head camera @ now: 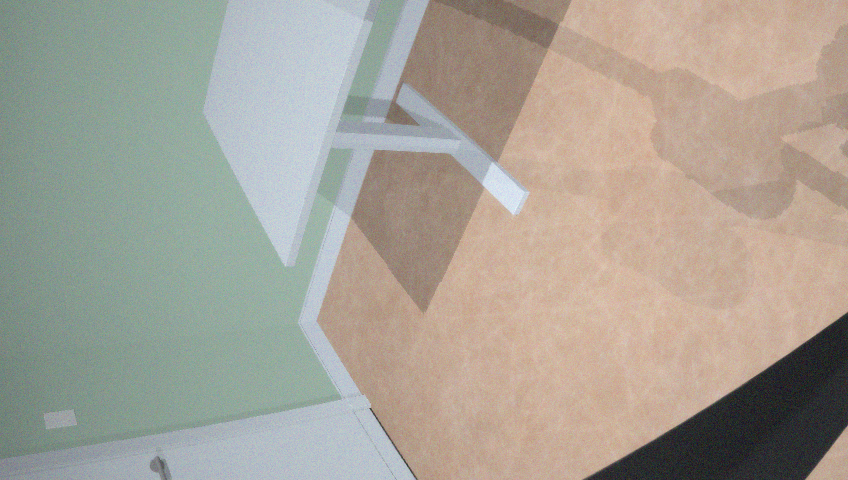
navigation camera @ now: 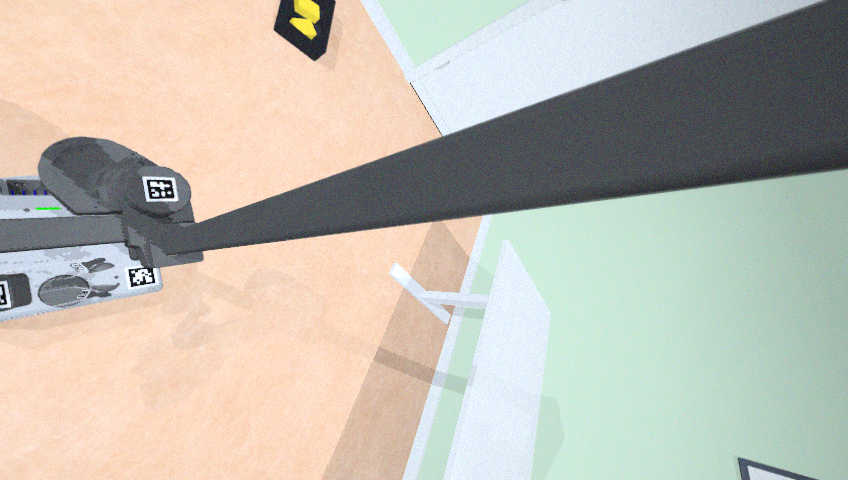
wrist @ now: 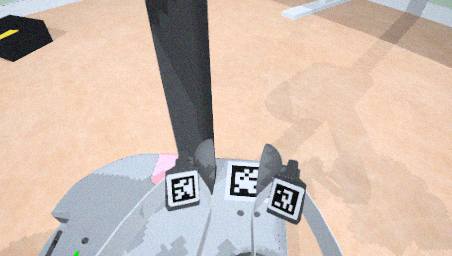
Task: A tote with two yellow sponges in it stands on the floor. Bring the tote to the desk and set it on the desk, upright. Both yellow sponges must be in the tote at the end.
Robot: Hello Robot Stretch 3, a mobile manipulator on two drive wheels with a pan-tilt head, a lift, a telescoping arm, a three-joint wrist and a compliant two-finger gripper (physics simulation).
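Where they show: gripper, between the fingertips: [navigation camera: 113, 276] [wrist: 237, 160]; robot's base, origin of its link: [navigation camera: 64, 286].
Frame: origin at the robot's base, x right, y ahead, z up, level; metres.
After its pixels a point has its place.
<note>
The black tote [navigation camera: 315, 50] {z 0.065, x -0.846, y -0.918 m} [wrist: 30, 45] {z 0.029, x -0.781, y -0.941 m} stands upright on the floor, at the top of the navigation view and cut off by its edge, and at the upper left of the wrist view. Two yellow sponges, one upper [navigation camera: 307, 8] {z 0.049, x -0.846, y -1.117 m} and one lower [navigation camera: 302, 26] {z 0.048, x -0.806, y -1.018 m}, lie in it; part of a yellow sponge [wrist: 8, 34] {z 0.047, x -0.863, y -1.125 m} shows in the wrist view. The white desk [head camera: 285, 89] {z 0.720, x -1.212, y 0.462 m} [navigation camera: 511, 356] {z 0.720, x -1.178, y 0.585 m} stands along the green wall; its foot [wrist: 310, 9] shows in the wrist view. My gripper [wrist: 237, 160] {z 0.282, x -0.072, y -0.018 m} is open and empty above my own base, well apart from tote and desk.
My dark mast [navigation camera: 505, 160] {z 1.202, x -0.116, y -0.068 m} [wrist: 185, 75] {z 0.329, x -0.116, y -0.063 m} crosses the navigation view and rises beyond the gripper. My pale base [wrist: 125, 200] {z 0.160, x -0.086, y -0.157 m} is below the fingers. A white door [head camera: 238, 446] {z 0.609, x -2.135, y -0.531 m} [navigation camera: 535, 89] {z 0.745, x -1.881, y -0.773 m} is in the wall near the desk's end. The desk's foot [head camera: 504, 189] [navigation camera: 404, 278] sticks out over the floor.
</note>
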